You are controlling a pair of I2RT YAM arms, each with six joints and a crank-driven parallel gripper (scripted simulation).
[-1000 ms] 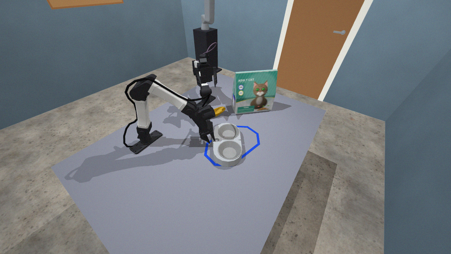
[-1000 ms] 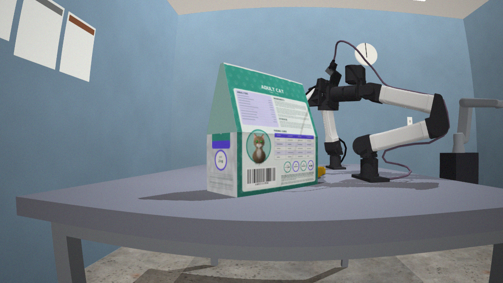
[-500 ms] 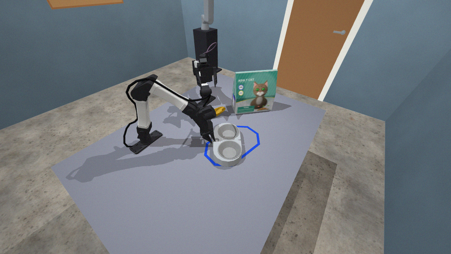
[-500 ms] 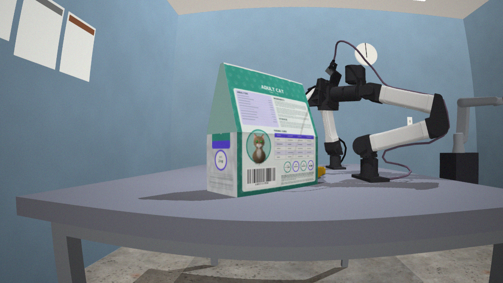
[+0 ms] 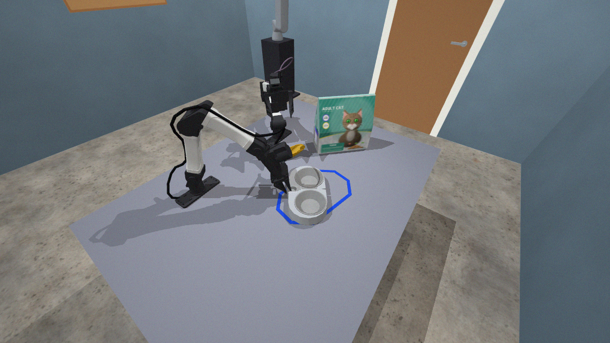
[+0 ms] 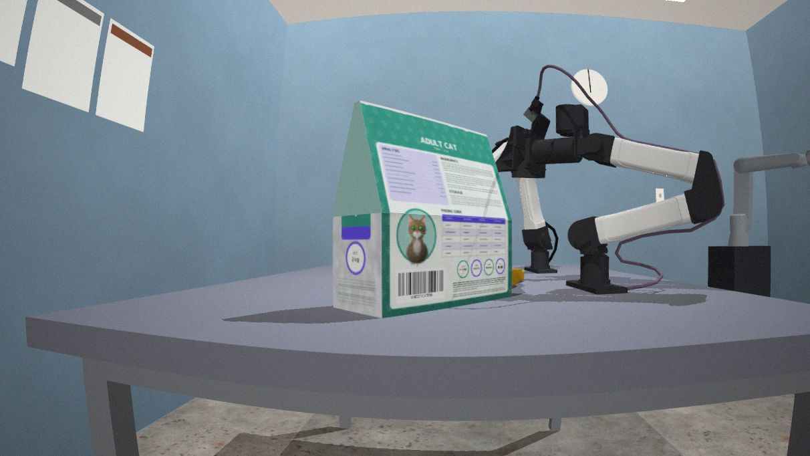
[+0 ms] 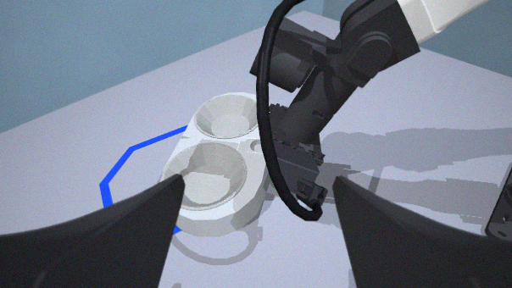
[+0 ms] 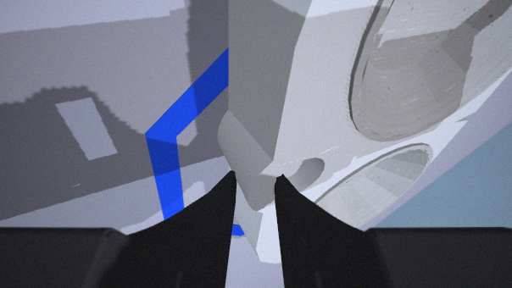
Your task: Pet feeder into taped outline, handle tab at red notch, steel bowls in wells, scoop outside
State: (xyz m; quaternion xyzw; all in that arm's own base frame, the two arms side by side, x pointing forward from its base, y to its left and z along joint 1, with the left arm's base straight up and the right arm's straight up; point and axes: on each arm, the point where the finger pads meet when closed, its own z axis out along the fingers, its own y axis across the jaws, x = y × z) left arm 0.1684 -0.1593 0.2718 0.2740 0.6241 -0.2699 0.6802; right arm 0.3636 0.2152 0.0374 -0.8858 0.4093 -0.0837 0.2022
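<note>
My right hand is 60 mm short of the pet feeder, 50 mm to the right of it and 20 mm above it. Round my right hand: blue taped outline: 90 mm to the left, 90 mm ahead, 40 mm below; yellow scoop: 230 mm to the left, 180 mm behind, 20 mm below; cat food bag: 500 mm to the left, 110 mm above, 10 mm behind.
</note>
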